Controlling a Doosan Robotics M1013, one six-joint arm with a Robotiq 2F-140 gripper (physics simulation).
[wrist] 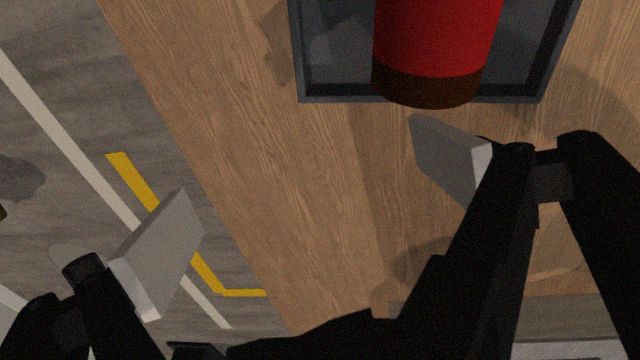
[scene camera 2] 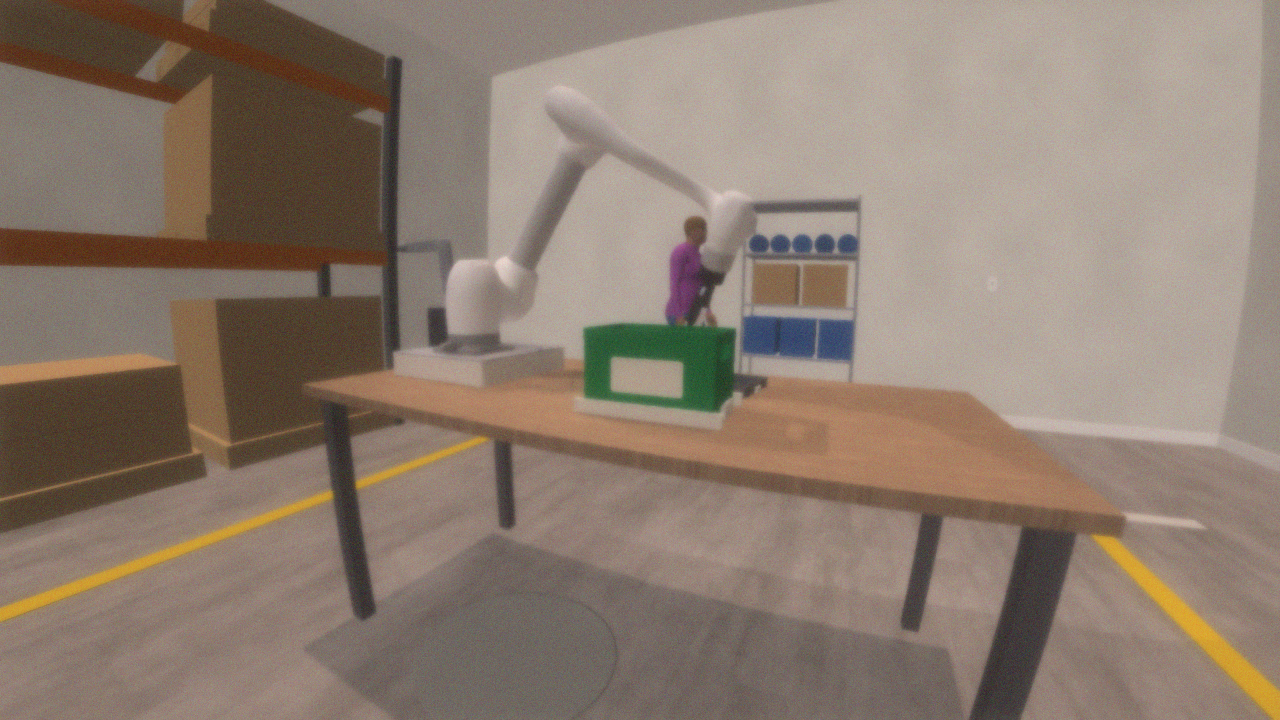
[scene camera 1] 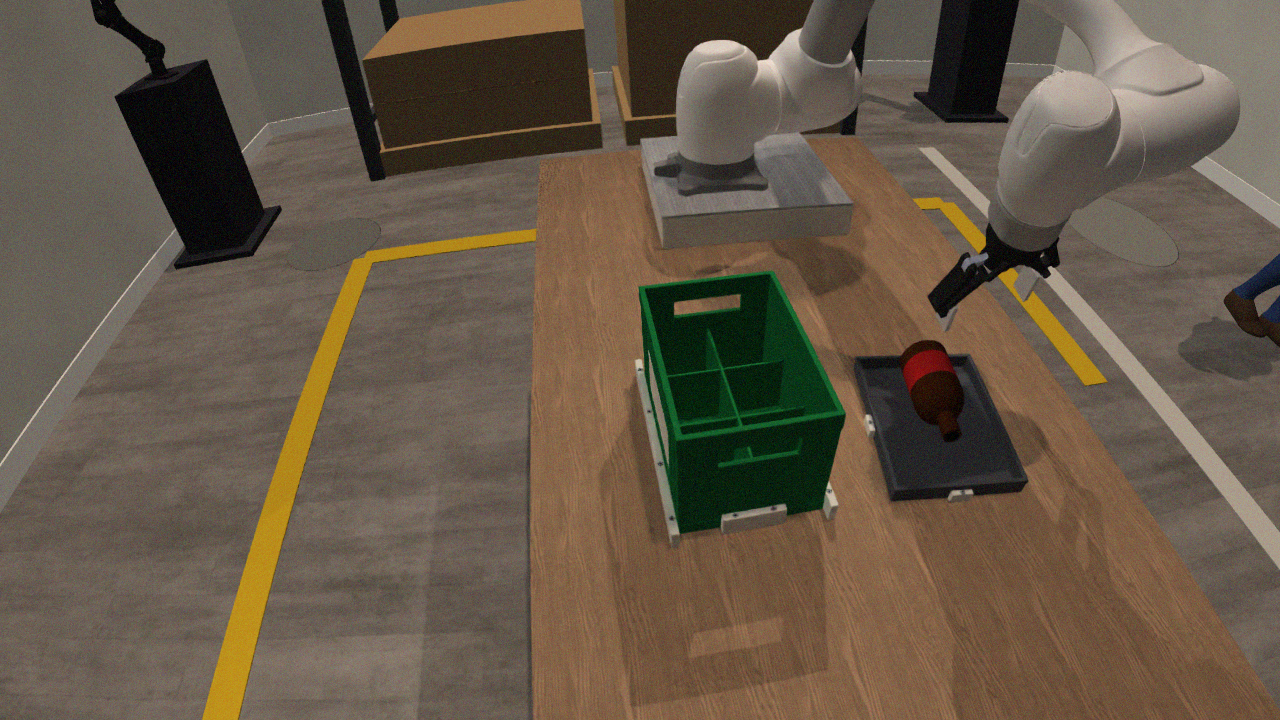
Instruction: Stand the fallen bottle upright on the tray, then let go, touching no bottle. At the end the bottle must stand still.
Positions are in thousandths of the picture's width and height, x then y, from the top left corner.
Labels:
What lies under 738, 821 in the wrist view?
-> My gripper.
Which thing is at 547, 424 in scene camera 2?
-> My gripper.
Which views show the brown bottle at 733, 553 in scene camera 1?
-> The wrist view and scene camera 1 only.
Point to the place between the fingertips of my gripper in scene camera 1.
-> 767, 427

